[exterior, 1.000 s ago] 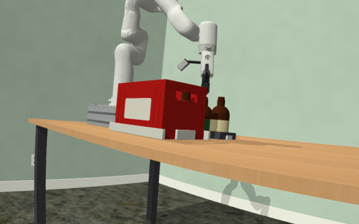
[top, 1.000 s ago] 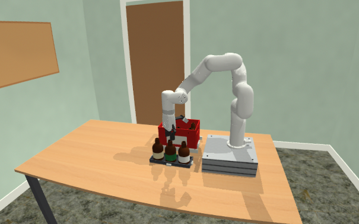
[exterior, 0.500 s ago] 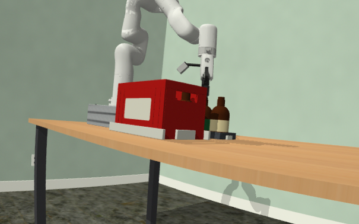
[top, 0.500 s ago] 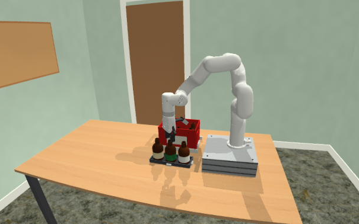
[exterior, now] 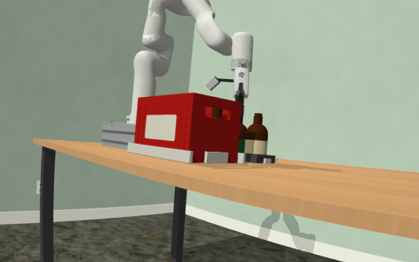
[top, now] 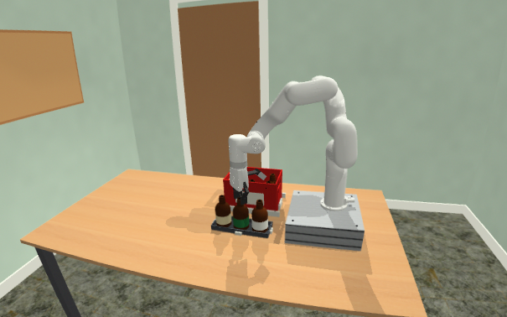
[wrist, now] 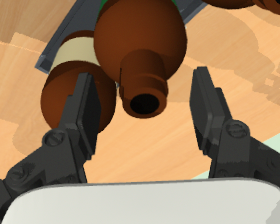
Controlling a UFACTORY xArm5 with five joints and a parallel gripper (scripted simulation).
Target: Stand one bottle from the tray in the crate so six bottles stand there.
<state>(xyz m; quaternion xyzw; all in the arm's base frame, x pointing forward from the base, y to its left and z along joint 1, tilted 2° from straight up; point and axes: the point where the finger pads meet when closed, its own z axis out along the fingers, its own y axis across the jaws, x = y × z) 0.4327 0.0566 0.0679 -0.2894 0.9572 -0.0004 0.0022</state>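
My hand is 150 mm above the dark tray. Round my hand: red crate (50 mm behind, 230 mm to the right, 80 mm below).
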